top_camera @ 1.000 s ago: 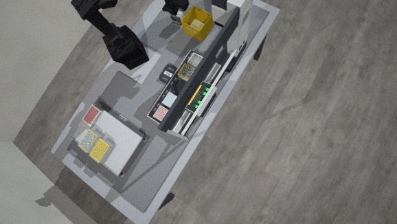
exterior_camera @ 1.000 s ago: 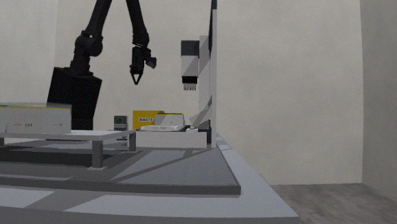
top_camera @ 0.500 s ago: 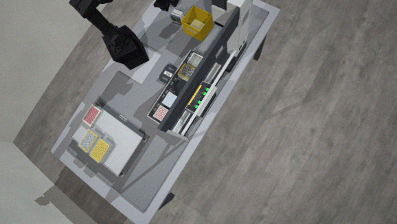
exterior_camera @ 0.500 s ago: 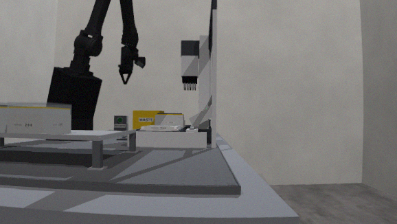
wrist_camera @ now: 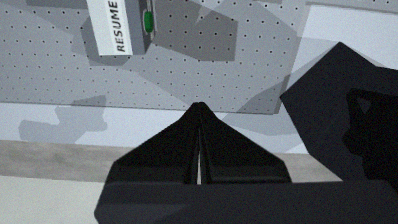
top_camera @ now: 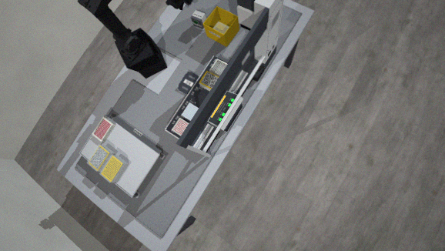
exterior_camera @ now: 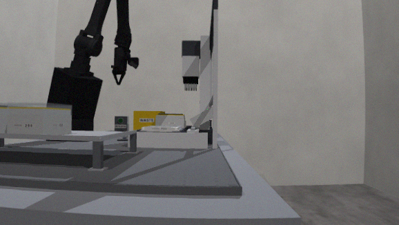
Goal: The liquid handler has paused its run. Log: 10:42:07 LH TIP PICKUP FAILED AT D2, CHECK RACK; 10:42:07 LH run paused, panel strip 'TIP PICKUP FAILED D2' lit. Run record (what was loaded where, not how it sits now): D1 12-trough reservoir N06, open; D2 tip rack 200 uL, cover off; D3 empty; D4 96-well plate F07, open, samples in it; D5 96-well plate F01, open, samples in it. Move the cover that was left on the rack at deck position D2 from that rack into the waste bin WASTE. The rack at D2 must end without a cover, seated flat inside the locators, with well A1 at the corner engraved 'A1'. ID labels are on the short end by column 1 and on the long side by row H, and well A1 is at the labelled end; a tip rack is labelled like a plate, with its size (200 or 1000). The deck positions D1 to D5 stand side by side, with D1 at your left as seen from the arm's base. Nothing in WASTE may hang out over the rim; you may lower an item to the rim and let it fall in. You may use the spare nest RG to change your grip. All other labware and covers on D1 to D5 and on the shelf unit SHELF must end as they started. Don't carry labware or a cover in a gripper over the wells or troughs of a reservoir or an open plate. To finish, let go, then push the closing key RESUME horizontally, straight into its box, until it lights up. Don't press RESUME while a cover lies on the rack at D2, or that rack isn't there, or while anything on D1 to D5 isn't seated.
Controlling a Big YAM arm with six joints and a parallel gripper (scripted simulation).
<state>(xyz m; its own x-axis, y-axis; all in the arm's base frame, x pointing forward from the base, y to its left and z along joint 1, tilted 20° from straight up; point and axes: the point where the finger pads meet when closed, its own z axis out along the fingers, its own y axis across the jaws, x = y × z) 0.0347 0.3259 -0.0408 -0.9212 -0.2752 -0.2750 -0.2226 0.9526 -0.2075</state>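
Right now the resume box is 2 cm behind my hand, 8 cm to the left of it and 22 cm below it. The rest, counted from my hand: pipetting head: 37 cm ahead, 15 cm to the left, 10 cm above; then clear cover: 13 cm ahead, 14 cm to the left, 26 cm below; then yellow waste bin: 13 cm ahead, 14 cm to the left, 24 cm below.
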